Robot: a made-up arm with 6 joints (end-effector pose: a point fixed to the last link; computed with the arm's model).
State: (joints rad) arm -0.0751 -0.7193 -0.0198 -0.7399 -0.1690 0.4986
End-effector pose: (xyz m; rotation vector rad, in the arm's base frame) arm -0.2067 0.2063 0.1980 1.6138 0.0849 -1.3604
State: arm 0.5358 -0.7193 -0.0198 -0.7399 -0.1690 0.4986
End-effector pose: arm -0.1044 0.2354 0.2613 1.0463 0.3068 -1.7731
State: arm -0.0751 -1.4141 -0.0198 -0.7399 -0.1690 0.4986
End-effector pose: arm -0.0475 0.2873 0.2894 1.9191 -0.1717 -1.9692
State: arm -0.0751 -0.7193 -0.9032 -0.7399 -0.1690 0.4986
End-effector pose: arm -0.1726 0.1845 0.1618 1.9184 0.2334 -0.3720
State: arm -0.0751 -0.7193 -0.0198 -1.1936 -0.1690 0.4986
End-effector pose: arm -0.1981 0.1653 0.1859 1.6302 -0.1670 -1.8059
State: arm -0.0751 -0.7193 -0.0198 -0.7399 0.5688 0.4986
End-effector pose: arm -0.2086 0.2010 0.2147 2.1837 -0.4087 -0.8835
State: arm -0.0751 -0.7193 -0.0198 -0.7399 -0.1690 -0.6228
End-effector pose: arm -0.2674 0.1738 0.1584 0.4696 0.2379 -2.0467
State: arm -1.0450 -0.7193 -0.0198 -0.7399 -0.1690 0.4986
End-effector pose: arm -0.2501 0.1891 0.0117 2.2969 -0.2923 -0.4738
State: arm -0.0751 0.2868 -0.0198 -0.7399 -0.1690 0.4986
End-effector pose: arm -0.2657 -0.0626 0.1274 1.0670 0.3495 -0.5212
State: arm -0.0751 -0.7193 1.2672 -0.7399 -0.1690 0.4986
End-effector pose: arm -0.1784 0.2558 0.2484 0.6470 -0.1812 -2.5682
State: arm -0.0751 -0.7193 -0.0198 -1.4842 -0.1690 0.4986
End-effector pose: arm -0.2028 0.1391 0.1773 1.6055 -0.3461 -2.0888
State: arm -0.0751 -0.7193 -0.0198 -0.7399 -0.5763 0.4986
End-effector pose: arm -0.2111 0.2079 0.1892 1.2455 0.3379 -1.5479
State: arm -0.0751 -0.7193 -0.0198 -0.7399 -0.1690 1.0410
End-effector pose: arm -0.2014 0.2150 0.2366 2.0573 -0.0018 -0.8819
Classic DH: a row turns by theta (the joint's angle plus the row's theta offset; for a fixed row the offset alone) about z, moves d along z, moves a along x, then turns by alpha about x. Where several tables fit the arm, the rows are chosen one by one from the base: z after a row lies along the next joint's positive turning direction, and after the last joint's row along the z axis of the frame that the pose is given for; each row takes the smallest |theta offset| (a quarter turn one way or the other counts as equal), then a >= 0, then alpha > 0; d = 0 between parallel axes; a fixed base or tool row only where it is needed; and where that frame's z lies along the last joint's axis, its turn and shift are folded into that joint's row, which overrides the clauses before.
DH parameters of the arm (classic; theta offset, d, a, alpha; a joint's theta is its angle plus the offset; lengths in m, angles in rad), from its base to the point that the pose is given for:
base (fixed): 0.2597 0.0683 0.0068 -1.6004
joint 1: -0.404 0.0013 0.0736 1.6159
joint 2: 1.0601 0.3499 0.0027 -2.1894
joint 3: 0.3505 0.3542 -0.1593 2.5112
joint 4: 0.4865 0.0311 0.0715 1.5708
joint 5: -0.4048 -0.0431 -0.0506 -0.471
joint 6: 1.4239 0.0491 -0.0304 -1.1898
tool (fixed): -2.5934 -0.0734 0 0

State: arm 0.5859 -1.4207 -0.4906 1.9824 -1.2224 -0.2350
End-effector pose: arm -0.0476 0.3284 0.2307 -0.2474 -0.2161 0.2017
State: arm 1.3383 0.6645 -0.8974 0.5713 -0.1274 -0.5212
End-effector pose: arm 0.0111 -0.1642 0.2622 0.8076 1.5205 0.8549
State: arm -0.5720 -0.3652 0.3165 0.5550 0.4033 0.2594
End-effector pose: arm -0.3804 0.1746 0.0233 1.4753 0.3766 0.1995
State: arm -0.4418 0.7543 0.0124 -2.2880 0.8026 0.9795
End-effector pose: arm -0.1717 -0.2440 0.1403 2.0676 -1.2405 0.4719
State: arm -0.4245 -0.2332 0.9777 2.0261 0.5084 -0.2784
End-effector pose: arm -0.4628 0.1603 0.0784 0.6557 1.0353 0.4165
